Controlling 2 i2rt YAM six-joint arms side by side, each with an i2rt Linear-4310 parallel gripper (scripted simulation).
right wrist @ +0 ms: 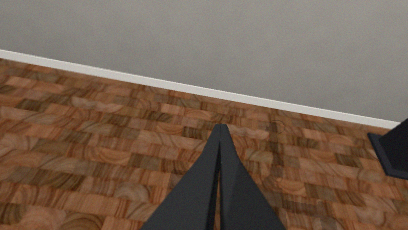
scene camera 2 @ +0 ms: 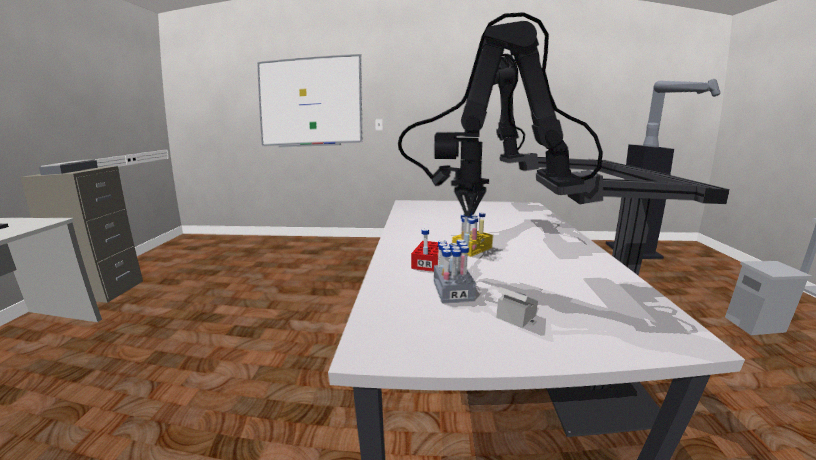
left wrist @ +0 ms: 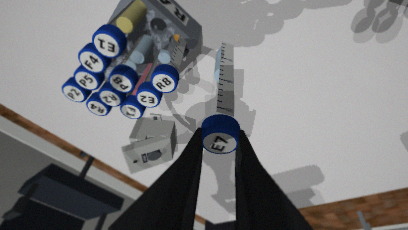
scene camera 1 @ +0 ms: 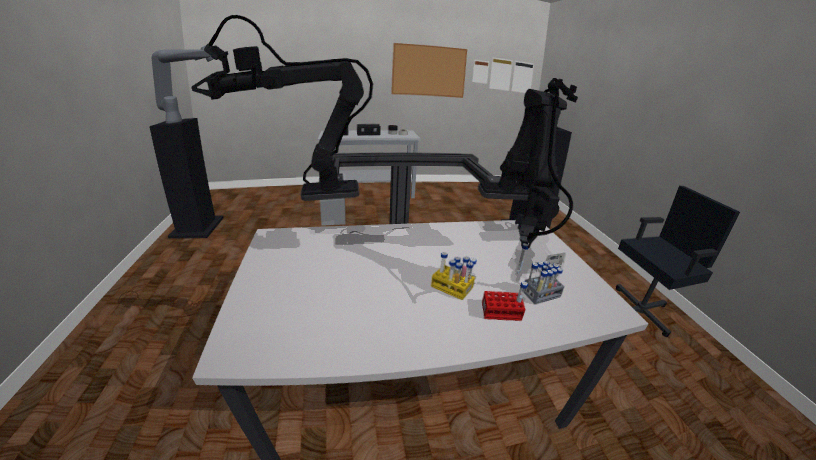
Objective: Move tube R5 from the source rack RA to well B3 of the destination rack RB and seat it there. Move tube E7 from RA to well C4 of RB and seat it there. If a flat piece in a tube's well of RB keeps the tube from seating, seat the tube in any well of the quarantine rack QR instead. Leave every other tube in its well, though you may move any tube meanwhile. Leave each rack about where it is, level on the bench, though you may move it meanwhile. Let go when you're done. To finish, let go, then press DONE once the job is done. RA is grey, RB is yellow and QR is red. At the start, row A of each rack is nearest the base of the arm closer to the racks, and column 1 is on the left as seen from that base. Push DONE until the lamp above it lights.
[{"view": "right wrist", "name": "right gripper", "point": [220, 130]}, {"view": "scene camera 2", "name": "left gripper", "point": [469, 215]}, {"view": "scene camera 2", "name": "grey rack RA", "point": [451, 292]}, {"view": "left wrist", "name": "left gripper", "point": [220, 135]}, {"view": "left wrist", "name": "grey button box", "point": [148, 135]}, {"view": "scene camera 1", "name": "right gripper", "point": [192, 88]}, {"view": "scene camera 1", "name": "red rack QR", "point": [498, 310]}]
